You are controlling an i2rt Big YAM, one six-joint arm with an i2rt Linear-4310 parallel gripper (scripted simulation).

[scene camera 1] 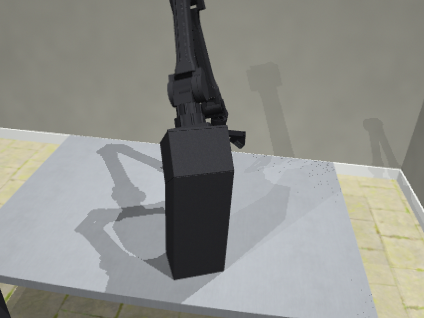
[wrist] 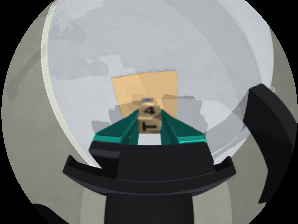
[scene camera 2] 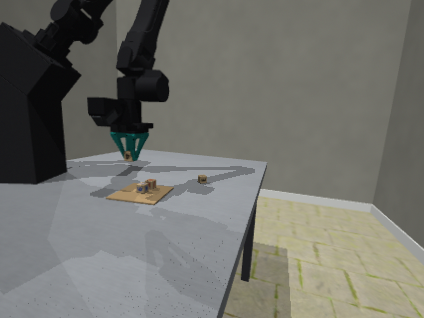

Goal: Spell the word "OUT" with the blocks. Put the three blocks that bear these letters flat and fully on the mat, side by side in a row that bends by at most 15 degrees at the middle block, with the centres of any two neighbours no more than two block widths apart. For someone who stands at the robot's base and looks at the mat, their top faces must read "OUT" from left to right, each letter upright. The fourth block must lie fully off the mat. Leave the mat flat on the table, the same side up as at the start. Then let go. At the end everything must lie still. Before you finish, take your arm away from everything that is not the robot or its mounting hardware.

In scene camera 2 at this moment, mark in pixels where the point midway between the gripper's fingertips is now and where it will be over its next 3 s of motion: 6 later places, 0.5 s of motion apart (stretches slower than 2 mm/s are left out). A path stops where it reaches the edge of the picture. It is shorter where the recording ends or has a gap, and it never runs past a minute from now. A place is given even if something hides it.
My gripper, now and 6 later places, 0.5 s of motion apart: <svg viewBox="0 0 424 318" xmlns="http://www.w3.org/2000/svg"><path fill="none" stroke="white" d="M130 160L130 172L131 192L132 194L133 194L134 194L133 195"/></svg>
